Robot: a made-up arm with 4 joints.
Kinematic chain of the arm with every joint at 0, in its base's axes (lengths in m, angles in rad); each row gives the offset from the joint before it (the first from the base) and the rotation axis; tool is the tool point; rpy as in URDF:
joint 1: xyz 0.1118 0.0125 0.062 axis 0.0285 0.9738 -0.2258
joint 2: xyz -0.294 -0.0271 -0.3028 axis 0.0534 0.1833 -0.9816
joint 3: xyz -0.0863 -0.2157 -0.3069 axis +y
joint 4: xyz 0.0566 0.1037 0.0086 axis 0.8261 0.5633 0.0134
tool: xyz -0.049 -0.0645 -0.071 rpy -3.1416 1.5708 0
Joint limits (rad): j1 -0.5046..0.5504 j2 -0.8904..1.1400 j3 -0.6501..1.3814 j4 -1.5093..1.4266
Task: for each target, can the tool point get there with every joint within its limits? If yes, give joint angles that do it. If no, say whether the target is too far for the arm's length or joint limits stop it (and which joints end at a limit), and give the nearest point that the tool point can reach.
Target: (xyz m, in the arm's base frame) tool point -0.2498 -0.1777 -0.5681
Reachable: yes | joints 0.0247 -0.4434 0.5369 1.0668
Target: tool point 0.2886 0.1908 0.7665
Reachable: no: joint limits stop it (at a limit: joint 1, joint 2, joint 3, joint 4) | nearest point -0.5542 0.1691 -0.1591 | short by 1.252 m
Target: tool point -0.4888 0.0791 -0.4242
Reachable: yes | joints 0.1836 0.8710 0.7351 1.1963
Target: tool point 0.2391 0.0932 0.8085
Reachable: no: joint limits stop it (at a limit: joint 1, joint 2, joint 3, joint 4) | nearest point -0.5542 0.1691 -0.1591 | short by 1.254 m
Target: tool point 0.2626 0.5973 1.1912
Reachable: no: too far | nearest point -0.5542 0.1691 -0.1591 | short by 1.635 m
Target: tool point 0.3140 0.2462 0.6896
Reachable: no: joint limits stop it (at a limit: joint 1, joint 2, joint 3, joint 4) | nearest point -0.5542 0.1691 -0.1591 | short by 1.217 m
